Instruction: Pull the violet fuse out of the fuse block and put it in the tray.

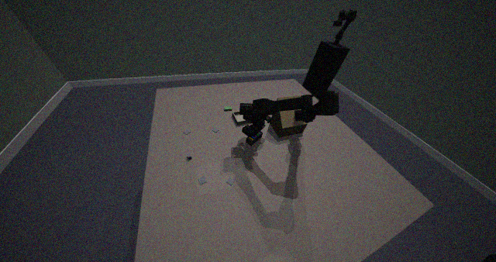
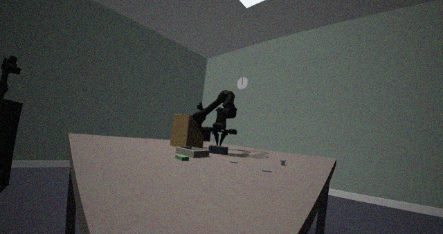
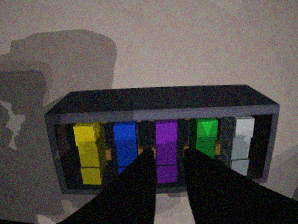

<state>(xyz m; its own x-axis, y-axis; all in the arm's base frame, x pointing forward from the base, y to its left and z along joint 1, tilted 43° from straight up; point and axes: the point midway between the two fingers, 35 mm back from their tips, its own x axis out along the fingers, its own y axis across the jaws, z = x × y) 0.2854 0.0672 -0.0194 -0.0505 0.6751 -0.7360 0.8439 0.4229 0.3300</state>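
Right now the violet fuse is 20 mm below my gripper tip. Round my gripper tip: grey tray 20 mm ahead, 190 mm to the right, 40 mm below.
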